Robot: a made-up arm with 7 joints.
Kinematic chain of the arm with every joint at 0, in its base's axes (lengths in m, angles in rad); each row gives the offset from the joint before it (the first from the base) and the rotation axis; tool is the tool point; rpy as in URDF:
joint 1: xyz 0 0 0.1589 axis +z
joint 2: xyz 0 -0.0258 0.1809 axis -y
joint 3: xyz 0 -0.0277 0.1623 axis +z
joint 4: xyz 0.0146 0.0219 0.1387 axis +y
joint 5: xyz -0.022 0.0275 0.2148 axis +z
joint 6: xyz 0 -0.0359 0.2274 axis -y
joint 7: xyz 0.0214 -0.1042 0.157 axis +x
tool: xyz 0 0 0 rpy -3.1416 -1.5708 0
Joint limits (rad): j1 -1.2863..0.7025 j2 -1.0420..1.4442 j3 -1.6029..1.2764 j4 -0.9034..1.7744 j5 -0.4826..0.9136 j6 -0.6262..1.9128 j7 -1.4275..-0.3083
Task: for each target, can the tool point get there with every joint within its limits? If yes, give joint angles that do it. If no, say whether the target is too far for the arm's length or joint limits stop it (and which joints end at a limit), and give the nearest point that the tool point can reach.
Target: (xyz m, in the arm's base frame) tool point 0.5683 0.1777 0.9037
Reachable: yes | joints 0.0869 -0.2153 0.4656 0.7251 0.5542 -0.2410 -0.6574
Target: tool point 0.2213 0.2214 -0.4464
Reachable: no: joint limits stop it (at a limit: joint 1, joint 2, joint 4, joint 5) | nearest point 0.2645 0.2250 -0.1191 | short by 0.330 m
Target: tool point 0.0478 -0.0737 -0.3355
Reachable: no: joint limits stop it (at a limit: joint 2, joint 4, joint 5, joint 6) | nearest point 0.1622 -0.2502 -0.0990 | short by 0.316 m
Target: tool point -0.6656 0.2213 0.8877
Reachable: yes | joints -0.8012 1.2049 -0.5623 0.8189 -0.3264 0.3040 -0.5455
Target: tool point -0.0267 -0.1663 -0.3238
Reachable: no: joint limits stop it (at a limit: joint 1, joint 2, joint 4, joint 5) | nearest point 0.0189 -0.3106 -0.1037 | short by 0.267 m
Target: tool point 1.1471 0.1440 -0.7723
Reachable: no: too far | nearest point 0.6208 0.0779 -0.0208 | short by 0.920 m
